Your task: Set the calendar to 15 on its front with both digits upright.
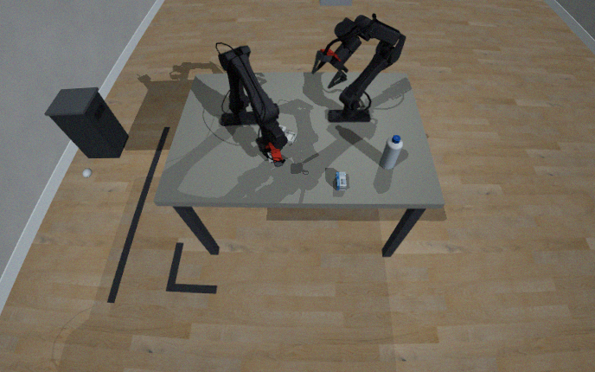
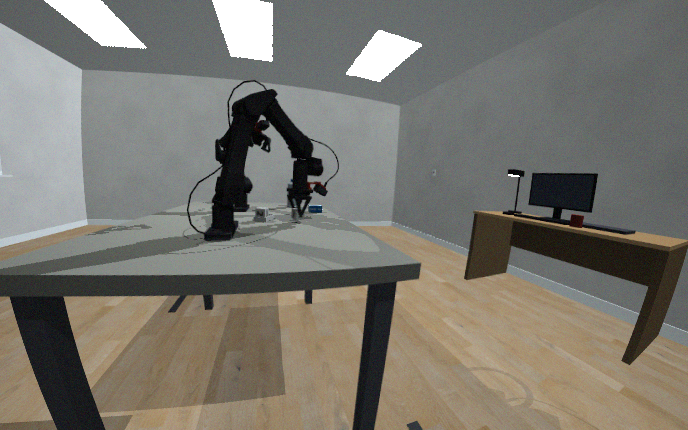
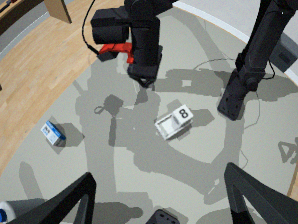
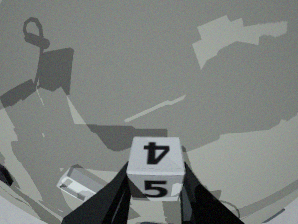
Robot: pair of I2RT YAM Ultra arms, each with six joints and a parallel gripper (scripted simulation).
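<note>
Now: the white digit cube 14 cm behind my right hand, 4 cm to the left of it and 1 cm below it. Round my right hand: white calendar tray: 13 cm behind, 6 cm to the left, 3 cm below.
</note>
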